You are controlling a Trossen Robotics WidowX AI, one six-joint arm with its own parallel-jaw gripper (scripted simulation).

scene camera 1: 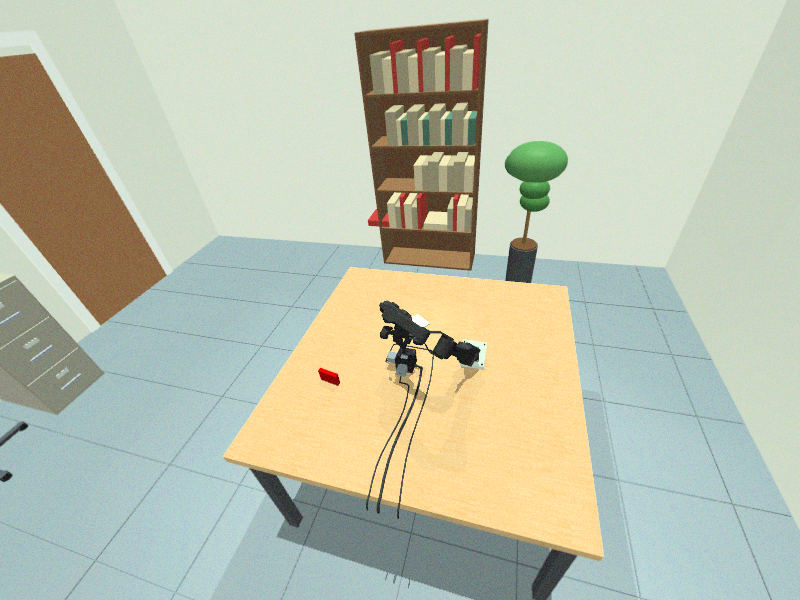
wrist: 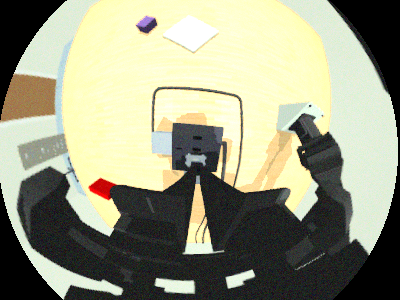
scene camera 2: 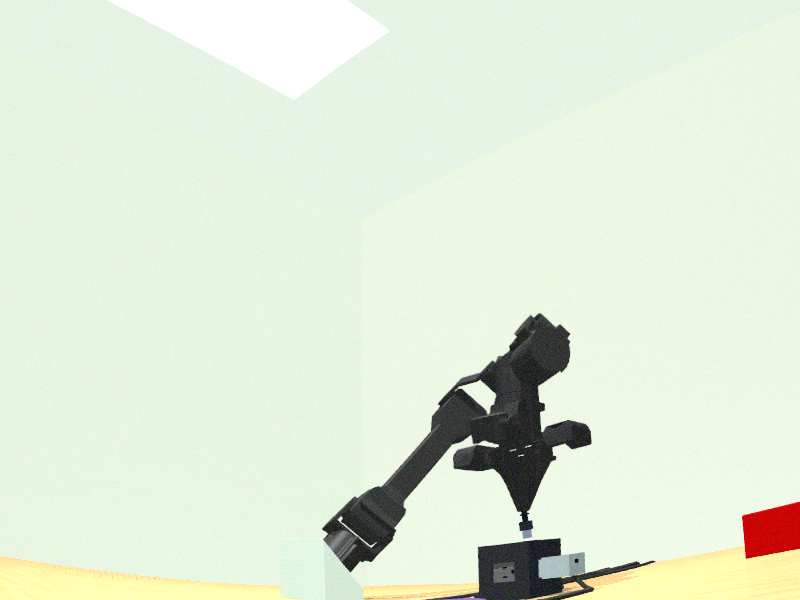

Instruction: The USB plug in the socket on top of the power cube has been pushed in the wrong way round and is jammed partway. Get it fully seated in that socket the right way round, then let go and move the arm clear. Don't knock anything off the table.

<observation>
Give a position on a white sheet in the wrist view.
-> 190, 33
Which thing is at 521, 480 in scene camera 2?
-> My gripper.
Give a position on a dark power cube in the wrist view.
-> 187, 138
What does my gripper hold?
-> An usb plug.
</observation>
